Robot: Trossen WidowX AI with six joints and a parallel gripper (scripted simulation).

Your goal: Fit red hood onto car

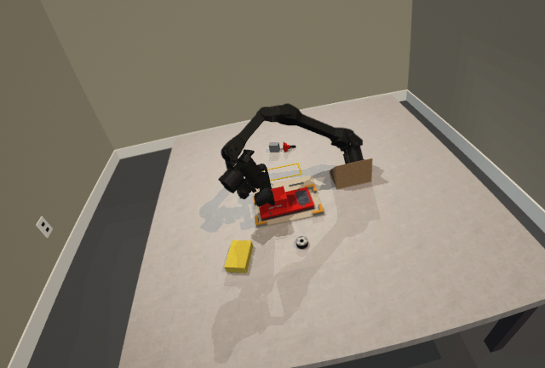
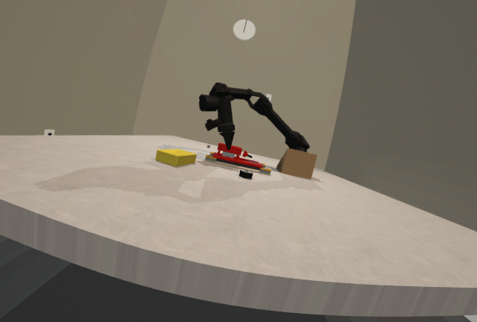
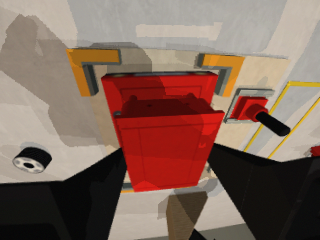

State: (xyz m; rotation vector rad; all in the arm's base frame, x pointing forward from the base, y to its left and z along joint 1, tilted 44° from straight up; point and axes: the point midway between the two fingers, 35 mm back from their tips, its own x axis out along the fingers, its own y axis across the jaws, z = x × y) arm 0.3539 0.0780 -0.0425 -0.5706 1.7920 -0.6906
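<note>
The grey engine block is 30 mm below my gripper tip and 10 mm to the left of it. The rest, counted from my gripper tip: small black wheel: 190 mm to the left, 70 mm behind, 50 mm below; then red hood: 10 mm above; then yellow block: 200 mm to the left, 140 mm ahead, 40 mm below.
</note>
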